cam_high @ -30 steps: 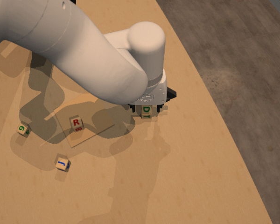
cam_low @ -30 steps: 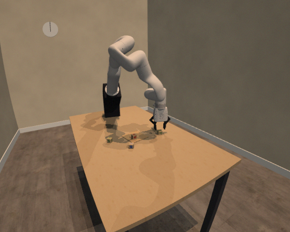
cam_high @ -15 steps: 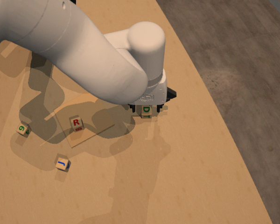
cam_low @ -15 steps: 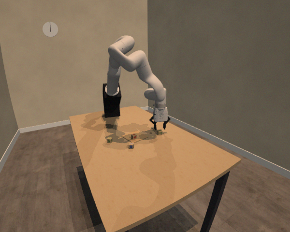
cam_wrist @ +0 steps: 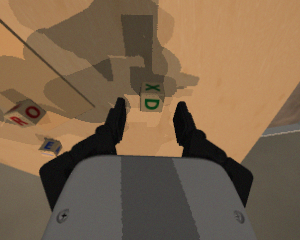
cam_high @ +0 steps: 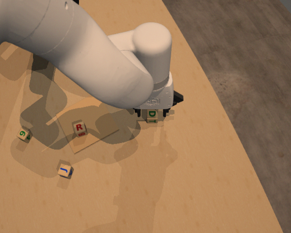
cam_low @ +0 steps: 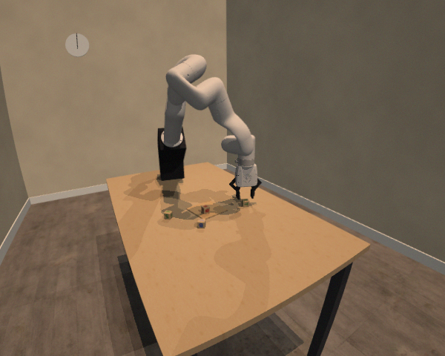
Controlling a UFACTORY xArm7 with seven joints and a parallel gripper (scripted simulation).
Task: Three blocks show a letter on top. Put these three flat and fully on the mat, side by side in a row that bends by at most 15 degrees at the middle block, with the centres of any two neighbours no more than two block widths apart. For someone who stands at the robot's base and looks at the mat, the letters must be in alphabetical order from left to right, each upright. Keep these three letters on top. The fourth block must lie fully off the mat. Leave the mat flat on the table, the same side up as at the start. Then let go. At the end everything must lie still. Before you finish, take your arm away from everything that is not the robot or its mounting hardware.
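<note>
Now: the green D block 4 cm below my hand. The rest, counted from my hand: tan mat: 19 cm to the right, 5 cm below, 2 cm behind.
</note>
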